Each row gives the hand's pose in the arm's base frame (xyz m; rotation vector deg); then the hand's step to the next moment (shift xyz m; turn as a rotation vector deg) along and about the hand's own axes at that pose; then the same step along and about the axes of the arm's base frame.
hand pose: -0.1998 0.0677 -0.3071 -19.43 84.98 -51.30
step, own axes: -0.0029 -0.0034 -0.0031 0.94 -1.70 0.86
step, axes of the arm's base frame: -0.0035 0.0008 0.0041 0.15 -2.03 0.62
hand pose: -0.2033 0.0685 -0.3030 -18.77 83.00 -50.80
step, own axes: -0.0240 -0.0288 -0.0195 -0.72 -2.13 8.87
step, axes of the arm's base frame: -0.0248 0.0038 0.0340 7.73 -3.65 3.27
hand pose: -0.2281 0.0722 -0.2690 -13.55 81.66 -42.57
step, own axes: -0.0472 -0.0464 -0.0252 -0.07 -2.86 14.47
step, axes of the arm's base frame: -0.0373 -0.0002 0.0602 12.77 -6.14 4.09
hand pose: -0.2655 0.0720 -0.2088 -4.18 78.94 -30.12
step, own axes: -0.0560 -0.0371 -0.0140 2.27 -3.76 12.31
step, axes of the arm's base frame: -0.0302 -0.0070 0.0612 10.68 -7.32 1.82
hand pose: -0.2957 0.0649 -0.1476 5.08 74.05 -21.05
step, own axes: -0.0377 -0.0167 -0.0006 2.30 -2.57 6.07
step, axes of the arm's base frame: -0.0143 -0.0073 0.0380 5.30 -4.54 -0.12
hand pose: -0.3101 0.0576 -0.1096 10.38 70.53 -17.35
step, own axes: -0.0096 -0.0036 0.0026 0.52 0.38 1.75
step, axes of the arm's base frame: -0.0017 -0.0029 0.0100 1.85 -0.23 0.07
